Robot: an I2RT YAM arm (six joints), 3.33 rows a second.
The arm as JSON. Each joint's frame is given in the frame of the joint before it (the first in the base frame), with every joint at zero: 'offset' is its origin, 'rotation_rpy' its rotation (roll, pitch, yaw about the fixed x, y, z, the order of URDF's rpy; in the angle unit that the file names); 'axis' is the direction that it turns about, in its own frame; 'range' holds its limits. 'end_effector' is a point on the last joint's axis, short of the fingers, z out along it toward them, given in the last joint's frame.
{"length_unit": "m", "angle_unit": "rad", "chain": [
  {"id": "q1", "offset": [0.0, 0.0, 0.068], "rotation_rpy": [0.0, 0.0, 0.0], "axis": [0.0, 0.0, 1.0], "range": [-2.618, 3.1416]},
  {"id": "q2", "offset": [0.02, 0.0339, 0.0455], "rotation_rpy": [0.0, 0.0, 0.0], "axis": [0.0, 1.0, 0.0], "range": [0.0, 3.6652]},
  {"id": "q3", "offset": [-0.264, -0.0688, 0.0], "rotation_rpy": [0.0, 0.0, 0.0], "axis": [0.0, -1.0, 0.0], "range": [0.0, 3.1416]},
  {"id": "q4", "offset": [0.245, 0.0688, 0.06], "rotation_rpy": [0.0, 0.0, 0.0], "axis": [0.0, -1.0, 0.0], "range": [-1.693, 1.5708]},
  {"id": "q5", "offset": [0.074, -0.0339, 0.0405], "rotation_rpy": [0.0, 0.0, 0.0], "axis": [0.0, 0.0, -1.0], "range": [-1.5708, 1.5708]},
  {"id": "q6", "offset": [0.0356, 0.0, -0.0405], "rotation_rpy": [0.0, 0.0, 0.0], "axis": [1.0, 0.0, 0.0], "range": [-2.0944, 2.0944]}
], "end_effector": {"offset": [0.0, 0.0, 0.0], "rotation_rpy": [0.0, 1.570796, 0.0]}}
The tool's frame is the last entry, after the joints.
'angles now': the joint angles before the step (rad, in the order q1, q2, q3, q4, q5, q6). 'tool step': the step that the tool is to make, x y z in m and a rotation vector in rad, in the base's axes. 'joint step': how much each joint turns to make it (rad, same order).
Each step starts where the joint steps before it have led.
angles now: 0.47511, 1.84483, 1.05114, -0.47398, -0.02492, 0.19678
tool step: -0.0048, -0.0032, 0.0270, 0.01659, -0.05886, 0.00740
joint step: -0.00102, -0.08880, -0.00008, -0.02903, 0.00872, -0.01193
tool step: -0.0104, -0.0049, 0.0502, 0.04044, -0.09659, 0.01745
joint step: 0.00132, -0.14597, 0.03030, -0.07215, 0.00099, -0.01806
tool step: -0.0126, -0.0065, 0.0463, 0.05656, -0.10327, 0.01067
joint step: -0.00103, -0.12821, 0.03672, -0.04739, -0.00853, -0.00857
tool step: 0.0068, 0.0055, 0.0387, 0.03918, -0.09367, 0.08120
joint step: 0.00104, -0.00755, 0.12147, -0.03082, -0.04102, -0.06937
